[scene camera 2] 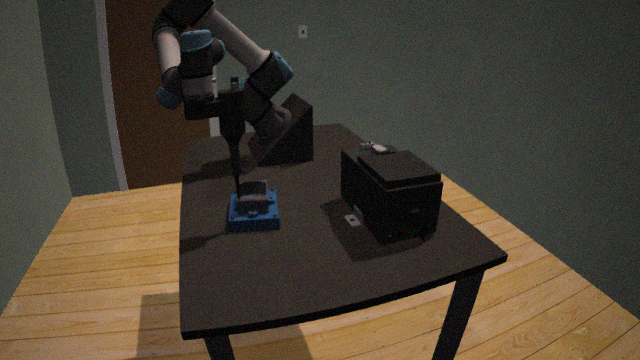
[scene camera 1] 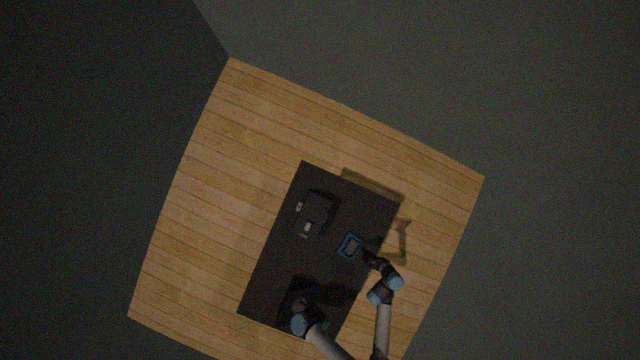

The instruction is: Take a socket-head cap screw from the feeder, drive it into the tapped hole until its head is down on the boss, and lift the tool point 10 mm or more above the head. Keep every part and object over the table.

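Note:
The screwdriver (scene camera 2: 238, 195) points straight down, with its thin tip at the left rim of a grey part (scene camera 1: 352, 247) (scene camera 2: 253, 204). The part is box-like and open on top, and sits in a blue fixture (scene camera 1: 343, 242) (scene camera 2: 254, 224) on the table. In the scene camera 1 view the tool comes in from the right side of the fixture. The tip is dark and tiny, so whether it carries a screw cannot be told. The tapped hole and any screw head cannot be made out. The black screw feeder (scene camera 1: 317, 206) (scene camera 2: 410, 202) stands apart from the fixture.
The dark table (scene camera 1: 280, 260) (scene camera 2: 300, 270) holds a black wedge-shaped arm mount (scene camera 2: 300, 137) at its far end. A small pale plate (scene camera 1: 299, 206) (scene camera 2: 352, 220) lies beside the feeder. The arm's links rise above the table behind the fixture.

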